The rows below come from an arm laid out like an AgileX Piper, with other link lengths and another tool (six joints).
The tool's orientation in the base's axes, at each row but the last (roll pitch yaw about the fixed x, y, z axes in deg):
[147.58, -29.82, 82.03]
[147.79, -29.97, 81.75]
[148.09, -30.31, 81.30]
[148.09, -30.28, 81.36]
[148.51, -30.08, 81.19]
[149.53, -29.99, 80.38]
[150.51, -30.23, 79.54]
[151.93, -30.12, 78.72]
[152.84, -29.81, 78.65]
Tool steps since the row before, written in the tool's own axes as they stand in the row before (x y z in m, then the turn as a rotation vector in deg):
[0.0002, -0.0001, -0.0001, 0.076, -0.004, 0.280]
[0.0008, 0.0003, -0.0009, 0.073, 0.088, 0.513]
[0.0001, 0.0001, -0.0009, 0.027, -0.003, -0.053]
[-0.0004, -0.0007, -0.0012, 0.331, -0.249, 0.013]
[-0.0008, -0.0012, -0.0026, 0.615, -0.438, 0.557]
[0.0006, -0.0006, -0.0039, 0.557, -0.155, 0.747]
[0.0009, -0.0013, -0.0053, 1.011, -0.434, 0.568]
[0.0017, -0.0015, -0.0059, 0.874, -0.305, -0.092]
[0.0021, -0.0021, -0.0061, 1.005, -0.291, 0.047]
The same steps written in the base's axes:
[-0.0001, 0.0002, 0.0001, 0.171, 0.162, -0.169]
[-0.0002, 0.0003, 0.0012, 0.381, 0.204, -0.299]
[-0.0004, -0.0003, 0.0008, -0.030, 0.006, 0.051]
[-0.0013, -0.0005, 0.0004, -0.148, 0.384, 0.044]
[-0.0026, -0.0011, 0.0010, 0.054, 0.887, -0.301]
[-0.0026, -0.0006, 0.0029, 0.383, 0.791, -0.347]
[-0.0039, -0.0005, 0.0039, 0.127, 1.227, -0.103]
[-0.0042, 0.0000, 0.0047, -0.152, 0.833, 0.385]
[-0.0046, 0.0005, 0.0049, -0.044, 0.987, 0.348]

